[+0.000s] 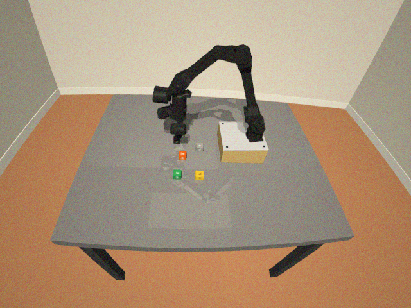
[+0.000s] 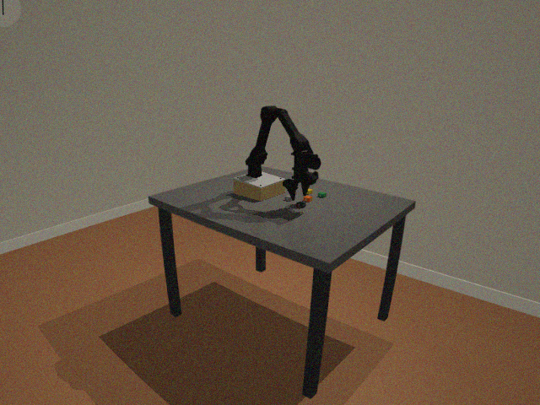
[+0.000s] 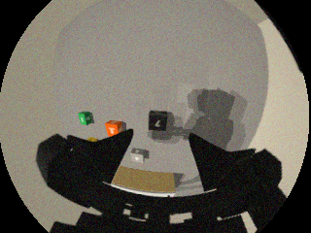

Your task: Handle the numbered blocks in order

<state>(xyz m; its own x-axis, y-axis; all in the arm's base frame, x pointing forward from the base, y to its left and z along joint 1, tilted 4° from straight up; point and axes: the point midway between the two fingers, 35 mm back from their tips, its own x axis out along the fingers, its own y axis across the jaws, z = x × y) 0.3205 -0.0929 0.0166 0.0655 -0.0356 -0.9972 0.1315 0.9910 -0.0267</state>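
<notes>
The black block lies 30 mm below my gripper tip, 10 mm to the left of it and 10 mm ahead of it. Round my gripper tip: green block: 210 mm to the left, 30 mm below, 20 mm ahead; orange block: 110 mm to the left, 30 mm below, 10 mm behind; grey block: 90 mm behind, 60 mm to the left, 30 mm below.
</notes>
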